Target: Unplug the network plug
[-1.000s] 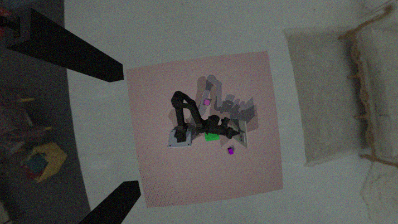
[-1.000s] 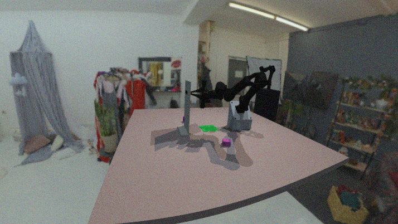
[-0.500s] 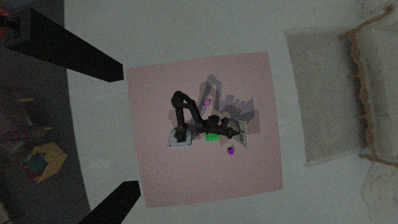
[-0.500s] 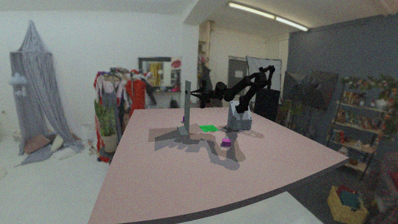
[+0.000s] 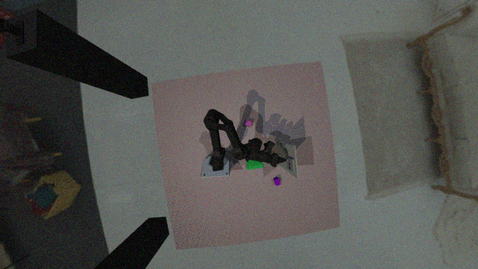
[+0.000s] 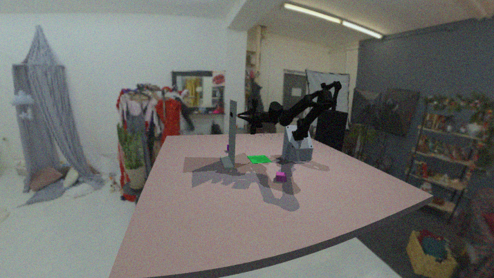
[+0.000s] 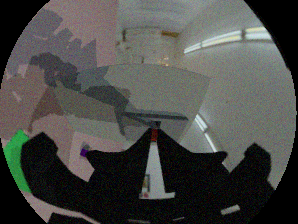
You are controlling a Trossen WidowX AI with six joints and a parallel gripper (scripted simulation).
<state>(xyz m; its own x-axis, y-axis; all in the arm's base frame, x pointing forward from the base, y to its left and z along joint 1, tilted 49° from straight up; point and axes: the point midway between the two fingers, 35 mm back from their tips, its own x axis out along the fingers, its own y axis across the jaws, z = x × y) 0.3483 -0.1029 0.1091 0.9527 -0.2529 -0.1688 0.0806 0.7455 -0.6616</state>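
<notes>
My gripper tip is 270 mm above the green marked square, 150 mm past it and 30 mm to the left of it. The rest, counted from my gripper tip: purple block 250 mm to the left, 250 mm below, 160 mm behind; grey upright panel 110 mm below, 30 mm ahead, 10 mm to the right.
</notes>
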